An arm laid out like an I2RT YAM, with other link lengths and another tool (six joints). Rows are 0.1 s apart.
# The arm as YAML. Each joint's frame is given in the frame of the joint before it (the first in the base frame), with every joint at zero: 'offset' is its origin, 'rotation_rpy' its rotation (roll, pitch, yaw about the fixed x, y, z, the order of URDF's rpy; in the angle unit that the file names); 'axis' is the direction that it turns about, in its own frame. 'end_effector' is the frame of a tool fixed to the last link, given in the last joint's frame.
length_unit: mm
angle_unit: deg
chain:
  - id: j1
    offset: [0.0, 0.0, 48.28]
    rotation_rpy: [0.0, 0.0, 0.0]
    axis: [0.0, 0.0, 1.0]
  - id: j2
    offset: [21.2, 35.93, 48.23]
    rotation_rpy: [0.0, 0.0, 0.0]
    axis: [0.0, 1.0, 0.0]
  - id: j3
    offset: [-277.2, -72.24, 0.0]
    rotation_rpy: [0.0, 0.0, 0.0]
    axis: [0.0, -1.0, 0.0]
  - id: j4
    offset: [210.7, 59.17, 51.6]
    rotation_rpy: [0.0, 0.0, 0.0]
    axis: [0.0, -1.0, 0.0]
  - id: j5
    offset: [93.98, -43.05, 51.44]
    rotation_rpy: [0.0, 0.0, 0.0]
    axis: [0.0, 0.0, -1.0]
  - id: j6
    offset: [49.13, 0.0, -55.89]
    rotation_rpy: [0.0, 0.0, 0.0]
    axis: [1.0, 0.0, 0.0]
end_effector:
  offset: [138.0, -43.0, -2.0]
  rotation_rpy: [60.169, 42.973, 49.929]
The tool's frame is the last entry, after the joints.
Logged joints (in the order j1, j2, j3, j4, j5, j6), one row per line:
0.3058 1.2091 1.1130 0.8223 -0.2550 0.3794
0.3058 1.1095 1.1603 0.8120 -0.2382 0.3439
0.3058 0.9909 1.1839 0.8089 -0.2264 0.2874
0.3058 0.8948 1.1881 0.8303 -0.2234 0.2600
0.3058 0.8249 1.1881 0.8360 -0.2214 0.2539
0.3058 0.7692 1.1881 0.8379 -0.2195 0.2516
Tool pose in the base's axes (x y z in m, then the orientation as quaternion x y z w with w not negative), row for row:
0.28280 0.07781 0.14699 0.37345 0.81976 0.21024 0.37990
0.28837 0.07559 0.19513 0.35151 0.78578 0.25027 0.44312
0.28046 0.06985 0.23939 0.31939 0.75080 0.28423 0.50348
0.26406 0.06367 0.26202 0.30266 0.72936 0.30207 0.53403
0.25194 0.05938 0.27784 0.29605 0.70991 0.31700 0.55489
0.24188 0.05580 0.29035 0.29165 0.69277 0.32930 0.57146
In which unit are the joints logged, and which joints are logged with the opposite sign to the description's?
The joints are logged in radians. Opposite sign: j4.
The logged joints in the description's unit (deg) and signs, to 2 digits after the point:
17.52 69.28 63.77 -47.11 -14.61 21.74
17.52 63.57 66.48 -46.52 -13.65 19.70
17.52 56.77 67.83 -46.35 -12.97 16.47
17.52 51.27 68.07 -47.57 -12.80 14.90
17.52 47.26 68.07 -47.90 -12.69 14.55
17.52 44.07 68.07 -48.01 -12.58 14.42

